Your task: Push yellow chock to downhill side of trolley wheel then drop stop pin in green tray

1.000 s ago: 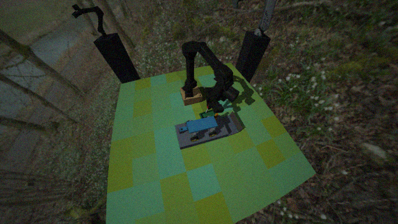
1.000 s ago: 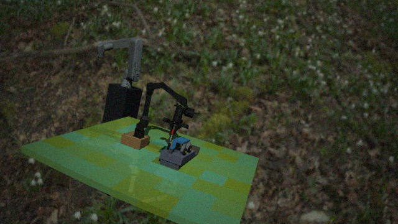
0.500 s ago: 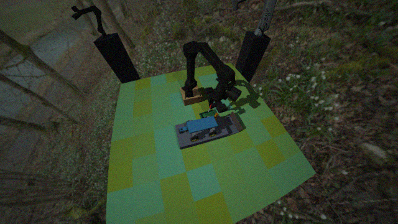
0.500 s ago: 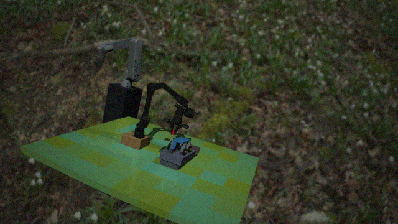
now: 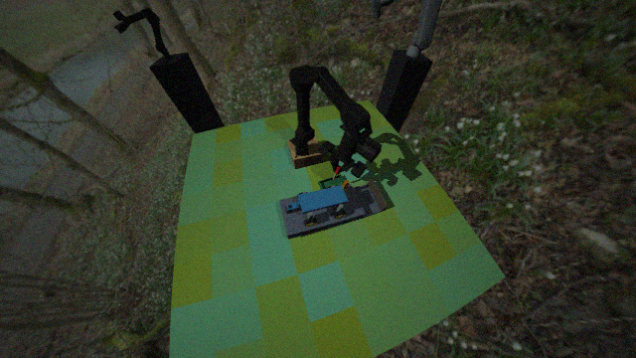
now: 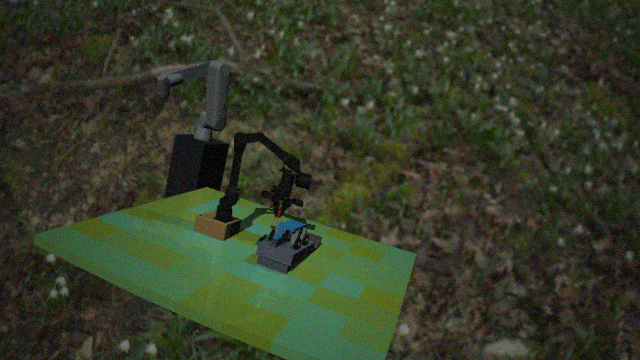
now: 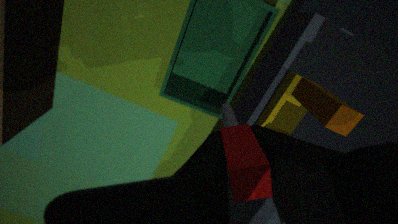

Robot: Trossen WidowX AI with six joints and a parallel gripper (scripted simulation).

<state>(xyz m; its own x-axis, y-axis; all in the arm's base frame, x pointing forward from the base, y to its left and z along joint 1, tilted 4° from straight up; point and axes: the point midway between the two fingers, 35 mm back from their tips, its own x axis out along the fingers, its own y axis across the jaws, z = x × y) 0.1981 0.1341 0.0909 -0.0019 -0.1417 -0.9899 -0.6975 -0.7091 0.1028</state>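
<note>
My gripper tip is now right at the red-headed stop pin. From my gripper tip the other things lie so: blue trolley (12 cm ahead, 8 cm to the right, 2 cm below); yellow chock (5 cm below, 5 cm ahead, 1 cm to the left); green tray (14 cm below, 2 cm behind).
</note>
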